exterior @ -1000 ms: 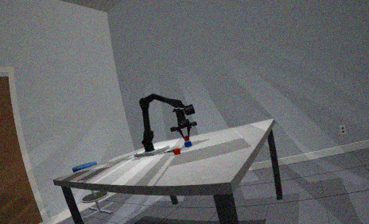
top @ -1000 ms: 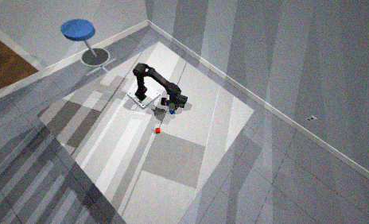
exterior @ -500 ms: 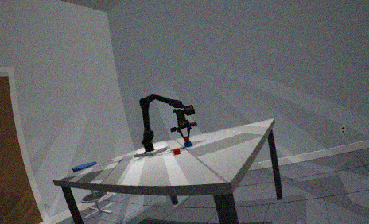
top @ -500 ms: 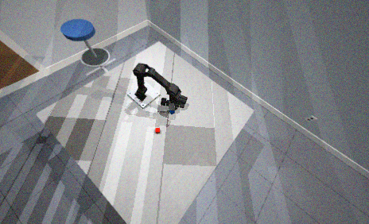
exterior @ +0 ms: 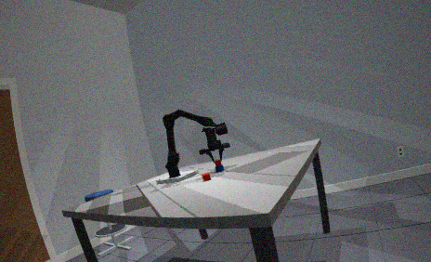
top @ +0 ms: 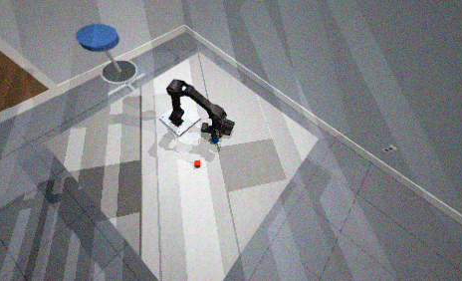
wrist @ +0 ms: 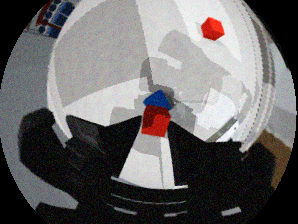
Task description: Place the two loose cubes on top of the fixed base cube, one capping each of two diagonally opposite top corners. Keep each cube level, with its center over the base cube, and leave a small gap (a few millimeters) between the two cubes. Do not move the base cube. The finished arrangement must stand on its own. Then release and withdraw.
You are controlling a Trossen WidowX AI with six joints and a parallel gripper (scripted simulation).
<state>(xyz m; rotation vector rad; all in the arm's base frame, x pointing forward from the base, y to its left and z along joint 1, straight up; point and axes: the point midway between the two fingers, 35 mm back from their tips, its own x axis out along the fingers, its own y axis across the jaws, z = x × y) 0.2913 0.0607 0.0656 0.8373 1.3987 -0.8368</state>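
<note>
Right now the blue base cube is 40 mm below my gripper tip, 20 mm to the right of it and 10 mm ahead of it. Round my gripper tip: red cube (220 mm to the right, 40 mm below, 10 mm ahead).
</note>
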